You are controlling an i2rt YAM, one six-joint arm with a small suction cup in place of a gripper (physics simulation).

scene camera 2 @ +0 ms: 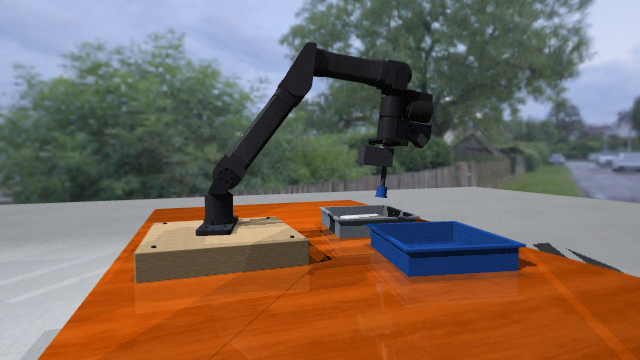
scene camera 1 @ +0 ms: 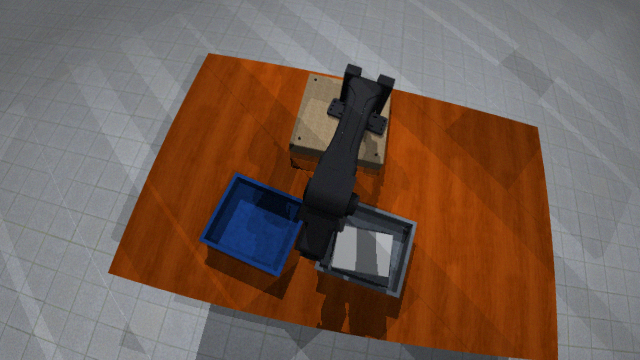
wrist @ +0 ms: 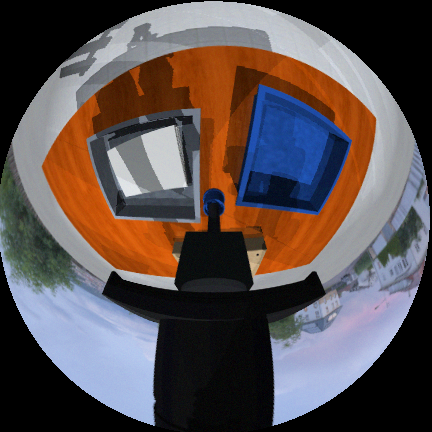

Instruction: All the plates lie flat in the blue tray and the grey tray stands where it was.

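Pixels of known places: hand, its tool point: (scene camera 2: 381, 197) (wrist: 213, 197); arm's base, origin of its link: (scene camera 2: 219, 226).
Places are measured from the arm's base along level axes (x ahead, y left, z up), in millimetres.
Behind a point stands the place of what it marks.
Note:
The white square plates (scene camera 1: 345, 252) @(x 433, y 123, z -23 mm) (scene camera 2: 357, 217) @(x 379, y 210, z -24 mm) (wrist: 167, 155) @(x 427, y 112, z -23 mm) lie as a stack in the grey tray (scene camera 1: 408, 257) @(x 382, y 294, z 0 mm) (scene camera 2: 352, 230) @(x 328, y 55, z -31 mm) (wrist: 197, 165) @(x 417, y 54, z 0 mm); several thin edges show along one side in the wrist view, but I cannot count them. A shadow band crosses the top plate. The blue tray (scene camera 1: 250, 230) @(x 480, y -158, z -47 mm) (scene camera 2: 465, 265) @(x 460, y -260, z -35 mm) (wrist: 290, 140) @(x 492, y -123, z -47 mm) stands beside the grey tray, and no plate shows in it. My gripper, a small blue suction cup (scene camera 2: 381, 192) (wrist: 214, 200), hangs above the trays' height with nothing on it. The arm hides the cup and a corner of the grey tray in scene camera 1.
The arm stands on a light wooden block (scene camera 1: 317, 117) @(x 61, y -121, z 1 mm) (scene camera 2: 220, 262) @(x 27, y -196, z -29 mm) behind the trays on the orange wooden table (scene camera 1: 475, 210) @(x 132, y 490, z -50 mm) (scene camera 2: 300, 320) @(x 153, y -401, z -50 mm) (wrist: 220, 75) @(x 590, y 34, z -50 mm). Both trays have raised walls, with a narrow gap of table between them. The table's front edge lies beyond the trays.

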